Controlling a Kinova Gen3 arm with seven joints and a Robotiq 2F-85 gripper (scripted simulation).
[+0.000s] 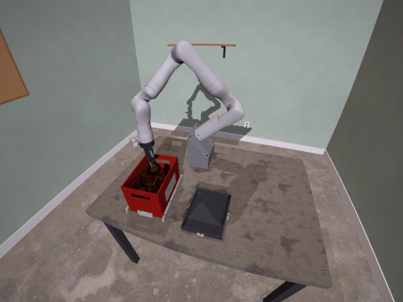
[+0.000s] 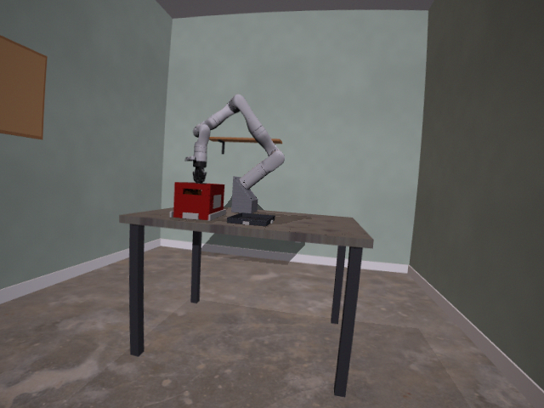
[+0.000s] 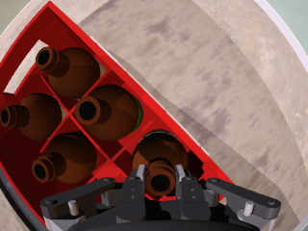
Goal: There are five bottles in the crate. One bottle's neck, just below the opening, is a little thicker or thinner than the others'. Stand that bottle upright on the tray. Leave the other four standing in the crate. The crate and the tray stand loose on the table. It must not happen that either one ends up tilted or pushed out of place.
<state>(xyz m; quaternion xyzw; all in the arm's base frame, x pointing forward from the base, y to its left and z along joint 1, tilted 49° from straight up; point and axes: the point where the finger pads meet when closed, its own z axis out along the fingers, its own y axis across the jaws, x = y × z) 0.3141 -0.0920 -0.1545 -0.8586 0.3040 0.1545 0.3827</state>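
Now: the crate 8 cm ahead of my hand, 7 cm below it and 5 cm to the left of it. Also, from my hand: dark tray 35 cm to the left, 14 cm below, 11 cm ahead.
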